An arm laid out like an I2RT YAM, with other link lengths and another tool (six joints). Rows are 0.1 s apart.
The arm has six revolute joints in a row. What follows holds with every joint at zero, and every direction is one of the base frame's. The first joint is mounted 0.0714 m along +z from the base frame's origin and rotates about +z. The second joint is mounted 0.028 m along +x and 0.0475 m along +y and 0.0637 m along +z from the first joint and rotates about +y. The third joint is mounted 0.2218 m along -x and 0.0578 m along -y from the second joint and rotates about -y. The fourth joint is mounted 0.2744 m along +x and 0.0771 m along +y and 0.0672 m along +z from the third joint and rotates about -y. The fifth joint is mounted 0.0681 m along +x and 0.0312 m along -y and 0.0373 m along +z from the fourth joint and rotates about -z. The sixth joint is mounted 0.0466 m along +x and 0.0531 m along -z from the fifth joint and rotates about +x. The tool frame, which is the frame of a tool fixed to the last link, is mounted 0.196 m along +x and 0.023 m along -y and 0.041 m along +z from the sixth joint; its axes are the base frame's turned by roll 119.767, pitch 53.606 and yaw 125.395 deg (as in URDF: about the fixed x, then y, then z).
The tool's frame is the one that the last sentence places.
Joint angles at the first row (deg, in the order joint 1, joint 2, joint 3, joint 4, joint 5, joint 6):
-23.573, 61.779, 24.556, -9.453, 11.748, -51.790
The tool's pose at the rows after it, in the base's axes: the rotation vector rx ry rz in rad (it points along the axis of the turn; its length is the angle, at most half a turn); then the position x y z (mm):
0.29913, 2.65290, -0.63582, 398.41, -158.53, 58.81
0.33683, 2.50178, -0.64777, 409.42, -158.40, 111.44
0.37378, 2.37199, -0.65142, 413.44, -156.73, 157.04
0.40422, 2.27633, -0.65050, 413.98, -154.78, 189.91
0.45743, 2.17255, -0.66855, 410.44, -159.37, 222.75
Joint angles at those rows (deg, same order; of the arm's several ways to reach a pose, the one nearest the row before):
-21.278, 56.207, 24.972, -8.599, 13.103, -50.085
-19.770, 50.348, 24.971, -6.480, 14.545, -48.206
-18.218, 45.625, 24.994, -4.449, 16.403, -46.435
-16.818, 42.740, 25.080, -2.481, 18.284, -45.058
-15.748, 40.773, 25.101, 0.820, 21.453, -44.031

